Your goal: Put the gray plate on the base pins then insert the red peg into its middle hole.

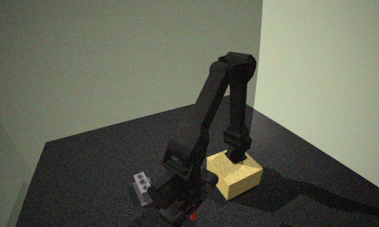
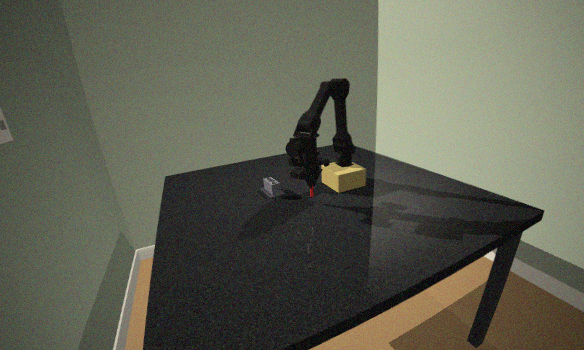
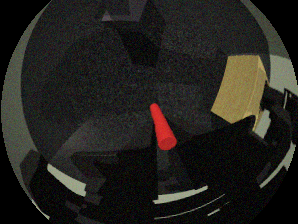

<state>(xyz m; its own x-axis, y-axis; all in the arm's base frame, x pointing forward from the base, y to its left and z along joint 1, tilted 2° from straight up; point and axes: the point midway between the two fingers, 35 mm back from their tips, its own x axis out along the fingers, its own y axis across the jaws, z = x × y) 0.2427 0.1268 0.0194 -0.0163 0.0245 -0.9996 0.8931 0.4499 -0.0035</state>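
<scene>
The gray plate is 19 cm to the right of my gripper tip, 11 cm ahead of it and 2 cm below it. The rest, counted from my gripper tip: base 19 cm to the right, 11 cm ahead, 6 cm below; then red peg right at my gripper tip.
</scene>
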